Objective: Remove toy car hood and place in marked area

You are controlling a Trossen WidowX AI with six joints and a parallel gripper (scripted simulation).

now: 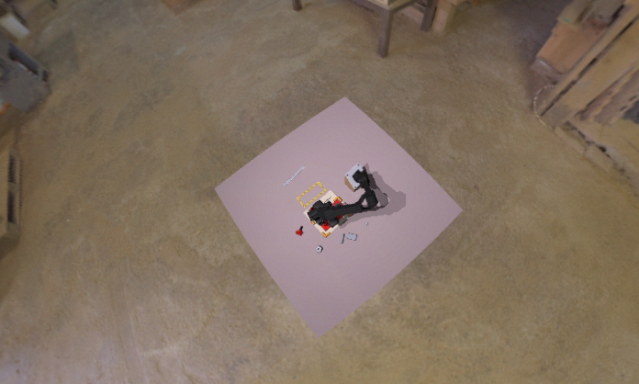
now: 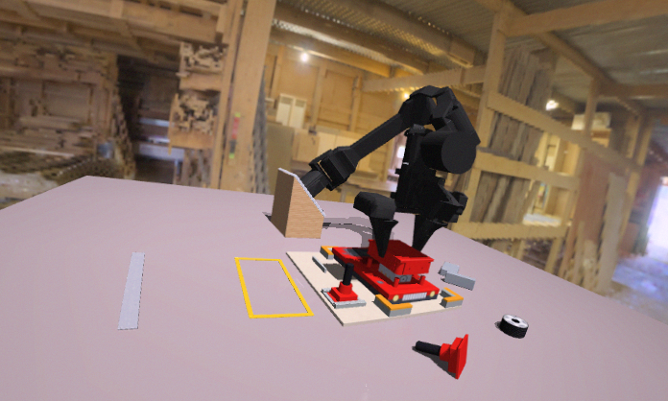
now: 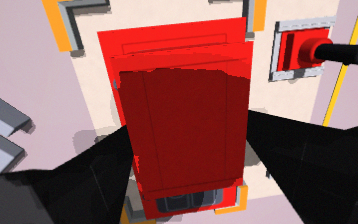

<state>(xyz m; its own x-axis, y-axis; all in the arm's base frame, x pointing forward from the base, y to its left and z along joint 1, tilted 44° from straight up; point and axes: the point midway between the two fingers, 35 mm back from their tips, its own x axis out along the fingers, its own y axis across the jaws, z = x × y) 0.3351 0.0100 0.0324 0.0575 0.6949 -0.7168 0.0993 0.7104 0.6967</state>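
Now: the fixture board 5 cm below my gripper tip, 3 cm behind it and 1 cm to the right of it. The rest, counted from my gripper tip: hood right at my gripper tip; then black wheel 18 cm ahead, 10 cm to the left, 5 cm below; then grey strip 39 cm to the right, 7 cm behind, 6 cm below.
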